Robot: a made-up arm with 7 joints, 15 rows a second.
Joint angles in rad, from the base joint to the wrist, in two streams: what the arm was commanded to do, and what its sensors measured. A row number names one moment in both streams.
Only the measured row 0 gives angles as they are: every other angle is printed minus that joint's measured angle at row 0.
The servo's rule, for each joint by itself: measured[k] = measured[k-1] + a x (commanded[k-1-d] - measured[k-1]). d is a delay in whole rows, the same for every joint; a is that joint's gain. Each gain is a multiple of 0.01, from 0.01 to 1. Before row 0 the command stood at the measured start. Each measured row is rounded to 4 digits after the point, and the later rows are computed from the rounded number. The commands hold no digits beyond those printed.
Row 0, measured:
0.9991 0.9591 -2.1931 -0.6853 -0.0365 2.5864 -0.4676
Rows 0 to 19, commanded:
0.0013 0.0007 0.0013 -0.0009 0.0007 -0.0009 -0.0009
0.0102 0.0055 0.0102 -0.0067 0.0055 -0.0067 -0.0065
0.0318 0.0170 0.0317 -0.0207 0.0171 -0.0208 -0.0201
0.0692 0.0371 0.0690 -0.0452 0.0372 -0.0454 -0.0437
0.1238 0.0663 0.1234 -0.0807 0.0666 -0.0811 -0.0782
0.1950 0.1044 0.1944 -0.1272 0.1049 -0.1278 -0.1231
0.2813 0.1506 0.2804 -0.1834 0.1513 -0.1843 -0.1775
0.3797 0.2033 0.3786 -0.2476 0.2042 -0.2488 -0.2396
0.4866 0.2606 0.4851 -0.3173 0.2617 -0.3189 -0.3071
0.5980 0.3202 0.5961 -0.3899 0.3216 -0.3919 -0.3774
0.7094 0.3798 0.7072 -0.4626 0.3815 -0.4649 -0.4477
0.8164 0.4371 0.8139 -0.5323 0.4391 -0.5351 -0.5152
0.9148 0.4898 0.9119 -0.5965 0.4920 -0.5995 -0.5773
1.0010 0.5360 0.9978 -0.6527 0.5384 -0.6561 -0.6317
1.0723 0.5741 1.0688 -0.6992 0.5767 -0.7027 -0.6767
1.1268 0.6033 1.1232 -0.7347 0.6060 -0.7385 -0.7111
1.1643 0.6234 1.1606 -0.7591 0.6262 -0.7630 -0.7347
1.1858 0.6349 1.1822 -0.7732 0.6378 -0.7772 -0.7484
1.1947 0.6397 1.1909 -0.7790 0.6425 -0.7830 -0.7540
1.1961 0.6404 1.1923 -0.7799 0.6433 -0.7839 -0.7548
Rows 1 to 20, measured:
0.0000 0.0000 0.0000 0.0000 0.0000 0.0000 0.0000
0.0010 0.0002 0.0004 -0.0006 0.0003 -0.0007 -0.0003
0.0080 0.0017 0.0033 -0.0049 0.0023 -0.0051 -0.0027
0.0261 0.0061 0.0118 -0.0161 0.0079 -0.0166 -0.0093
0.0589 0.0151 0.0290 -0.0368 0.0190 -0.0376 -0.0224
0.1082 0.0299 0.0573 -0.0680 0.0371 -0.0694 -0.0436
0.1742 0.0515 0.0984 -0.1100 0.0629 -0.1120 -0.0738
0.2556 0.0802 0.1530 -0.1621 0.0965 -0.1648 -0.1132
0.3499 0.1159 0.2207 -0.2228 0.1374 -0.2261 -0.1612
0.4538 0.1579 0.3000 -0.2899 0.1846 -0.2938 -0.2166
0.5634 0.2050 0.3888 -0.3609 0.2367 -0.3654 -0.2777
0.6744 0.2557 0.4843 -0.4331 0.2917 -0.4380 -0.3423
0.7823 0.3083 0.5832 -0.5035 0.3477 -0.5089 -0.4080
0.8830 0.3609 0.6818 -0.5695 0.4025 -0.5750 -0.4723
0.9727 0.4117 0.7766 -0.6286 0.4541 -0.6342 -0.5329
1.0484 0.4588 0.8643 -0.6787 0.5007 -0.6842 -0.5875
1.1080 0.5007 0.9420 -0.7185 0.5407 -0.7238 -0.6345
1.1508 0.5363 1.0076 -0.7473 0.5732 -0.7524 -0.6726
1.1774 0.5649 1.0600 -0.7657 0.5977 -0.7705 -0.7014
1.1905 0.5866 1.0993 -0.7751 0.6147 -0.7796 -0.7214
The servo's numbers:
d 1
a 0.76 0.29 0.30 0.71 0.38 0.73 0.38

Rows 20 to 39, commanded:
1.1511 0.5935 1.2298 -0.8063 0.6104 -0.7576 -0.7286
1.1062 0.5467 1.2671 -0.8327 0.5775 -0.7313 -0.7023
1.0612 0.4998 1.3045 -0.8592 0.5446 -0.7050 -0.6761
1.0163 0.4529 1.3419 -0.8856 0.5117 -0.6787 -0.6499
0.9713 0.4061 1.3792 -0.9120 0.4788 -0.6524 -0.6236
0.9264 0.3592 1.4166 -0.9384 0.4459 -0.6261 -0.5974
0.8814 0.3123 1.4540 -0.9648 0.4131 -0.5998 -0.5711
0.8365 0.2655 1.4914 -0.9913 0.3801 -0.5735 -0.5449
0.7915 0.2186 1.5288 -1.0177 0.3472 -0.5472 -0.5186
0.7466 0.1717 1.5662 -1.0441 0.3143 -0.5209 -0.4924
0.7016 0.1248 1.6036 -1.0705 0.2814 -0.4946 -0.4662
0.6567 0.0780 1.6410 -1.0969 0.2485 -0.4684 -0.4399
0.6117 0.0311 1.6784 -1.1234 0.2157 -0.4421 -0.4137
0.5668 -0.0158 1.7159 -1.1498 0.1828 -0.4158 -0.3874
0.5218 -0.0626 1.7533 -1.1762 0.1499 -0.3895 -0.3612
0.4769 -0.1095 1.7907 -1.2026 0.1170 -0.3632 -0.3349
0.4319 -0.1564 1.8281 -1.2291 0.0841 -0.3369 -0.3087
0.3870 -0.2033 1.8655 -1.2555 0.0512 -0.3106 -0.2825
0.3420 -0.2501 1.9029 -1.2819 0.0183 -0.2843 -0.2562
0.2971 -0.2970 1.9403 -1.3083 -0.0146 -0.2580 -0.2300
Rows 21 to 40, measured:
1.1948 0.6022 1.1272 -0.7785 0.6256 -0.7827 -0.7341
1.1616 0.5997 1.1580 -0.7982 0.6198 -0.7644 -0.7320
1.1195 0.5843 1.1907 -0.8227 0.6037 -0.7402 -0.7207
1.0752 0.5598 1.2248 -0.8486 0.5812 -0.7145 -0.7038
1.0304 0.5288 1.2599 -0.8749 0.5548 -0.6884 -0.6833
0.9855 0.4932 1.2957 -0.9012 0.5259 -0.6621 -0.6606
0.9406 0.4543 1.3320 -0.9276 0.4955 -0.6358 -0.6366
0.8956 0.4131 1.3686 -0.9540 0.4642 -0.6095 -0.6117
0.8507 0.3703 1.4054 -0.9805 0.4322 -0.5832 -0.5863
0.8057 0.3263 1.4424 -1.0069 0.3999 -0.5569 -0.5606
0.7608 0.2815 1.4795 -1.0333 0.3674 -0.5306 -0.5347
0.7158 0.2361 1.5167 -1.0597 0.3347 -0.5043 -0.5087
0.6709 0.1903 1.5540 -1.0861 0.3019 -0.4781 -0.4826
0.6259 0.1441 1.5913 -1.1126 0.2691 -0.4518 -0.4564
0.5810 0.0977 1.6287 -1.1390 0.2363 -0.4255 -0.4302
0.5360 0.0512 1.6661 -1.1654 0.2035 -0.3992 -0.4040
0.4911 0.0046 1.7035 -1.1918 0.1706 -0.3729 -0.3777
0.4461 -0.0421 1.7409 -1.2183 0.1377 -0.3466 -0.3515
0.4012 -0.0888 1.7783 -1.2447 0.1048 -0.3203 -0.3253
0.3562 -0.1356 1.8157 -1.2711 0.0719 -0.2940 -0.2990

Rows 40 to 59, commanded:
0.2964 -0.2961 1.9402 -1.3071 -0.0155 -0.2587 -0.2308
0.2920 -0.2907 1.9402 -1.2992 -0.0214 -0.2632 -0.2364
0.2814 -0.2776 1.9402 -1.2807 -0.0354 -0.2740 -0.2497
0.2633 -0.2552 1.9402 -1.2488 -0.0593 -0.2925 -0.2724
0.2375 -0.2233 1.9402 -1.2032 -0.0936 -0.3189 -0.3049
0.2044 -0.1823 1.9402 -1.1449 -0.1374 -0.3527 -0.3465
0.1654 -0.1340 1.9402 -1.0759 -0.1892 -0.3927 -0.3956
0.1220 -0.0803 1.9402 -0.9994 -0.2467 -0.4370 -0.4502
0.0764 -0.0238 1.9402 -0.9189 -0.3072 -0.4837 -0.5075
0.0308 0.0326 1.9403 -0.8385 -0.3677 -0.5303 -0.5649
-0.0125 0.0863 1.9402 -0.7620 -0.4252 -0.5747 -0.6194
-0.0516 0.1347 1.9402 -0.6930 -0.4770 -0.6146 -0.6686
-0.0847 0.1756 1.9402 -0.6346 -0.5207 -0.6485 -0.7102
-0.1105 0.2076 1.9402 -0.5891 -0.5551 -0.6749 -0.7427
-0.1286 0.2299 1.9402 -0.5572 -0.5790 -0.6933 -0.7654
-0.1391 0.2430 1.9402 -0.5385 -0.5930 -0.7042 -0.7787
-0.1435 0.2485 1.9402 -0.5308 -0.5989 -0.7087 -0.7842
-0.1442 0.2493 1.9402 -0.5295 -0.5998 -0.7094 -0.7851
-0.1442 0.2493 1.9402 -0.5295 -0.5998 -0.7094 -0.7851
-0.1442 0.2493 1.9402 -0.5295 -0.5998 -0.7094 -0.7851
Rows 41 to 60, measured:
0.3113 -0.1824 1.8531 -1.2975 0.0390 -0.2677 -0.2728
0.3000 -0.2154 1.8792 -1.3043 0.0183 -0.2611 -0.2568
0.2939 -0.2372 1.8975 -1.3007 0.0032 -0.2626 -0.2490
0.2844 -0.2489 1.9103 -1.2865 -0.0115 -0.2709 -0.2493
0.2684 -0.2507 1.9193 -1.2597 -0.0297 -0.2867 -0.2581
0.2449 -0.2428 1.9256 -1.2196 -0.0540 -0.3102 -0.2759
0.2141 -0.2253 1.9300 -1.1666 -0.0857 -0.3412 -0.3027
0.1771 -0.1988 1.9331 -1.1022 -0.1250 -0.3788 -0.3380
0.1352 -0.1644 1.9352 -1.0292 -0.1712 -0.4213 -0.3806
0.0905 -0.1236 1.9367 -0.9509 -0.2229 -0.4669 -0.4288
0.0451 -0.0783 1.9378 -0.8711 -0.2779 -0.5132 -0.4805
0.0013 -0.0306 1.9385 -0.7936 -0.3339 -0.5581 -0.5333
-0.0389 0.0173 1.9390 -0.7222 -0.3883 -0.5993 -0.5847
-0.0737 0.0632 1.9394 -0.6600 -0.4386 -0.6352 -0.6324
-0.1017 0.1051 1.9396 -0.6097 -0.4829 -0.6642 -0.6743
-0.1221 0.1413 1.9398 -0.5724 -0.5194 -0.6854 -0.7089
-0.1350 0.1708 1.9399 -0.5483 -0.5474 -0.6991 -0.7354
-0.1415 0.1933 1.9400 -0.5359 -0.5670 -0.7061 -0.7539
-0.1436 0.2095 1.9401 -0.5314 -0.5795 -0.7085 -0.7658
-0.1441 0.2210 1.9401 -0.5301 -0.5872 -0.7092 -0.7731

